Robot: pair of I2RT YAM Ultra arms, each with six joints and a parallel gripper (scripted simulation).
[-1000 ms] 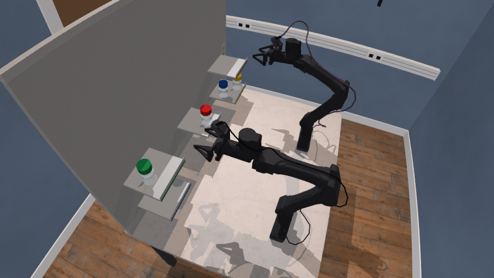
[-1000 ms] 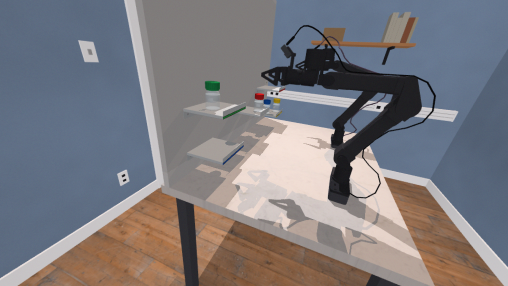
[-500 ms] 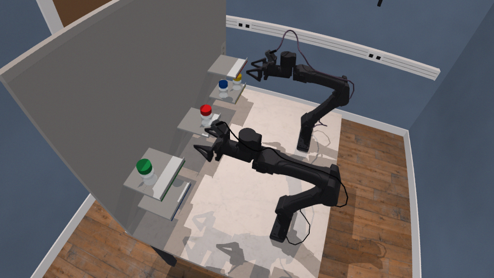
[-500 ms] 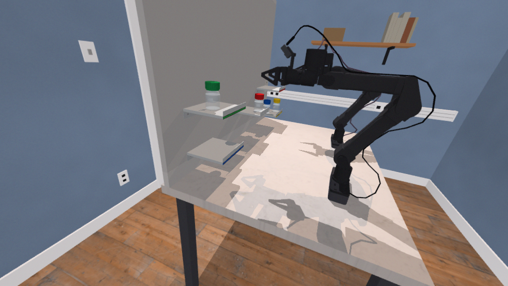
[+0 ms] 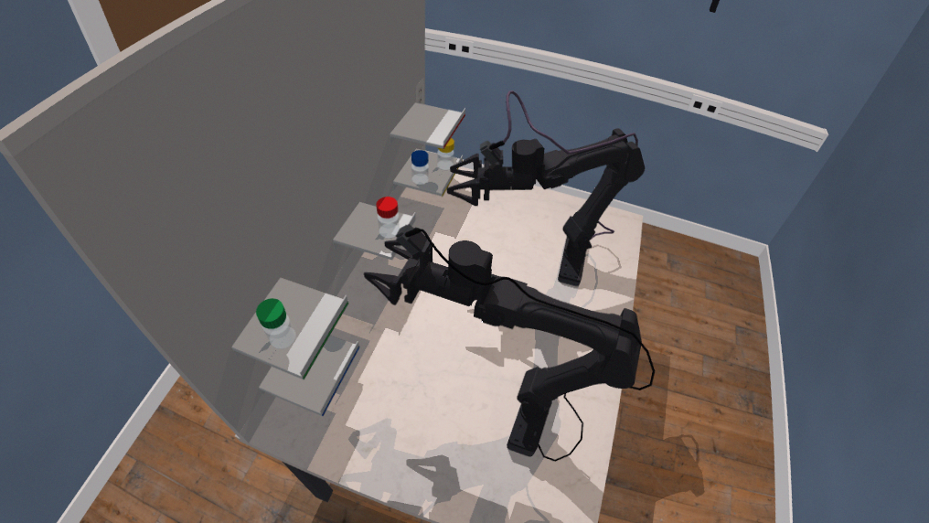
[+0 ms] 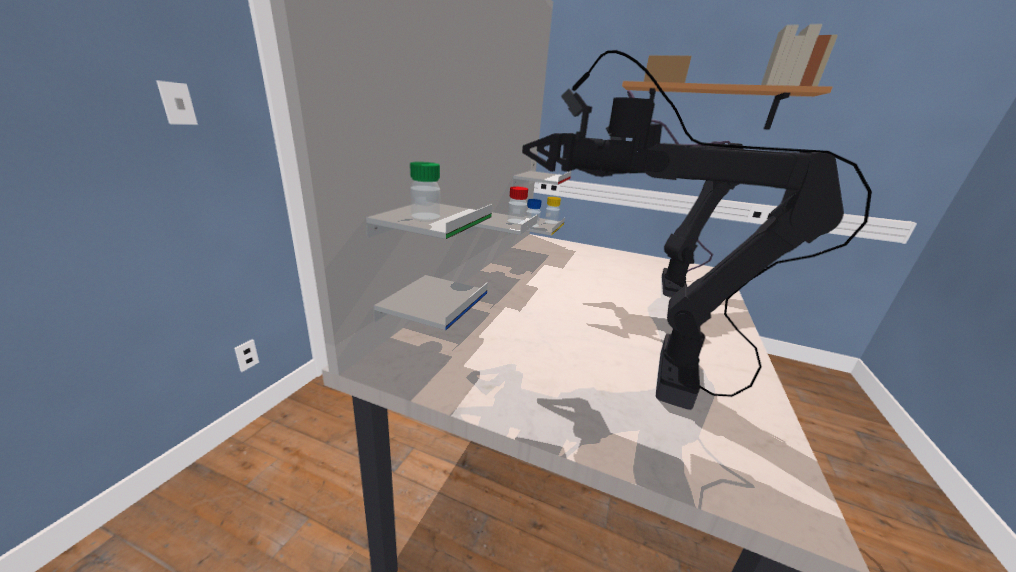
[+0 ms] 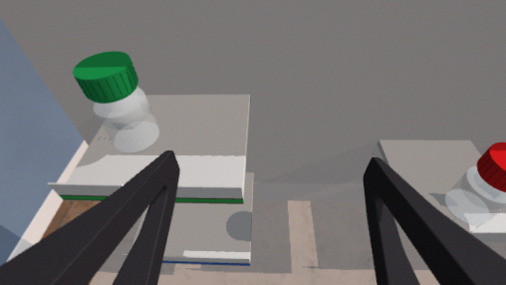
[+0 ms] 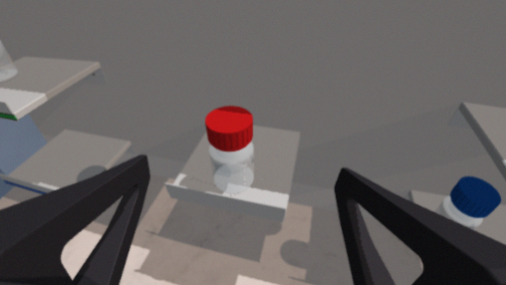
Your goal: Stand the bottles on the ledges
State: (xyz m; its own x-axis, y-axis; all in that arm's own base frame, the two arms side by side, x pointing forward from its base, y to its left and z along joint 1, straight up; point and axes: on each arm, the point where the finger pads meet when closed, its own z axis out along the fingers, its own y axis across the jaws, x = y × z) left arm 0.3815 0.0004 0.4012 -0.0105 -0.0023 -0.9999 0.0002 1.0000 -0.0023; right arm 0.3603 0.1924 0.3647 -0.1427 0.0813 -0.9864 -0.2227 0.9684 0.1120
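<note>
Right now my right hand is 150 mm short of the red-capped bottle, 130 mm above it and 60 mm to the right of it. Also, from my right hand: blue-capped bottle (270 mm to the right, 230 mm below, 200 mm ahead); then grey wall panel (300 mm ahead, 80 mm to the left, 60 mm above); then yellow-capped bottle (380 mm to the right, 230 mm below, 150 mm ahead).
</note>
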